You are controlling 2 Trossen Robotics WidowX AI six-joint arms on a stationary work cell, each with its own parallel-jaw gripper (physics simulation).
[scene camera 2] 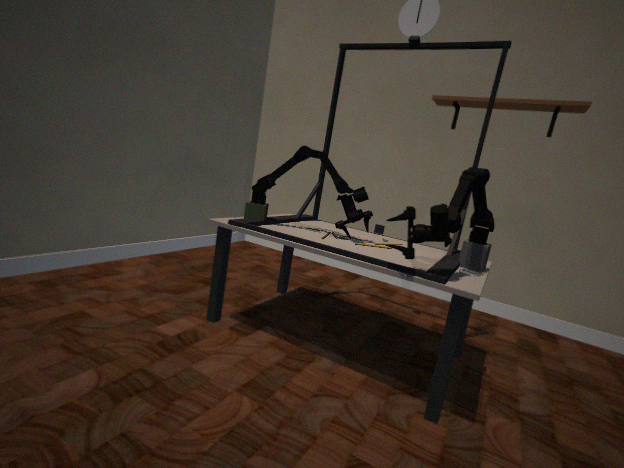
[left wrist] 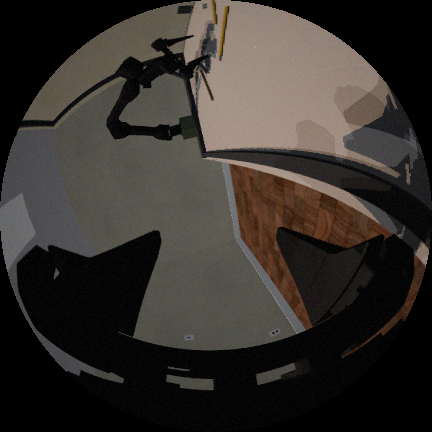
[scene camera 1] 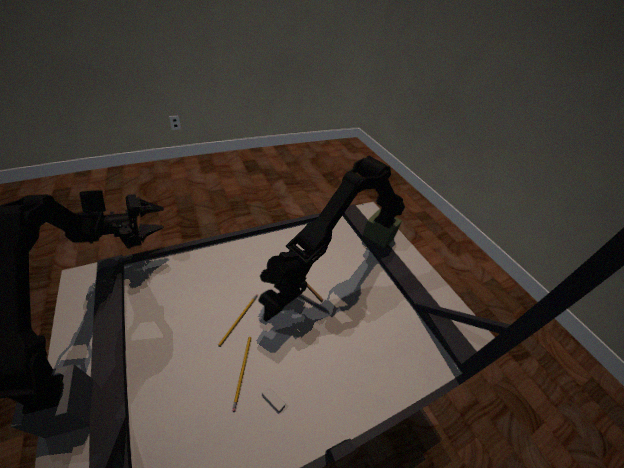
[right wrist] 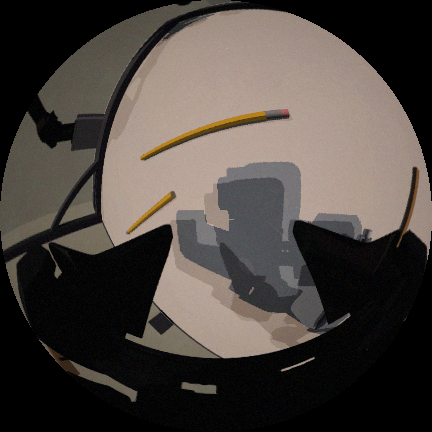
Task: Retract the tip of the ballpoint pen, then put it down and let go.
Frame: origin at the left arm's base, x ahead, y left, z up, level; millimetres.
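Seen in the pictures: left gripper, fingertip midpoint: [scene camera 2: 386, 232] [left wrist: 219, 235] [scene camera 1: 163, 217]; right gripper, fingertip midpoint: [scene camera 2: 359, 235] [left wrist: 200, 44] [scene camera 1: 273, 313] [right wrist: 234, 228]; left arm's base, link origin: [scene camera 2: 477, 242] [scene camera 1: 44, 393]; right arm's base, link origin: [scene camera 2: 257, 203] [left wrist: 180, 128] [scene camera 1: 385, 220].
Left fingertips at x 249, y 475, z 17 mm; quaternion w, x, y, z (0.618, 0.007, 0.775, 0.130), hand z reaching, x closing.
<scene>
Offsets run from my left fingertips to a thing's top centre.
The ballpoint pen {dy -355, dx +395, dz -120 mm} [scene camera 1: 317, 304] [right wrist: 366, 236] is a thin dark grey rod lying on the table beneath and beside my right gripper. In the right wrist view one finger hides most of it, and its tip cannot be made out. My right gripper [scene camera 1: 284, 304] [scene camera 2: 357, 233] [right wrist: 234, 228] is open and empty, pointing down a little above the table, with the pen off to one side instead of centred between the fingers. My left gripper [scene camera 1: 162, 217] [scene camera 2: 389, 233] [left wrist: 219, 235] is open and empty, held level above the table's far left edge in scene camera 1.
Two yellow pencils {dy -348, dx +173, dz -125 mm} [scene camera 1: 237, 320] {dy -500, dx +151, dz -125 mm} [scene camera 1: 242, 372] lie left of the right gripper in scene camera 1. A brown stick {dy -279, dx +403, dz -125 mm} [scene camera 1: 314, 292] [right wrist: 413, 200] lies close to the pen. A small pale block {dy -590, dx +209, dz -120 mm} [scene camera 1: 273, 400] lies nearer the front. A dark frame pole [scene camera 1: 544, 302] rises at the right.
</scene>
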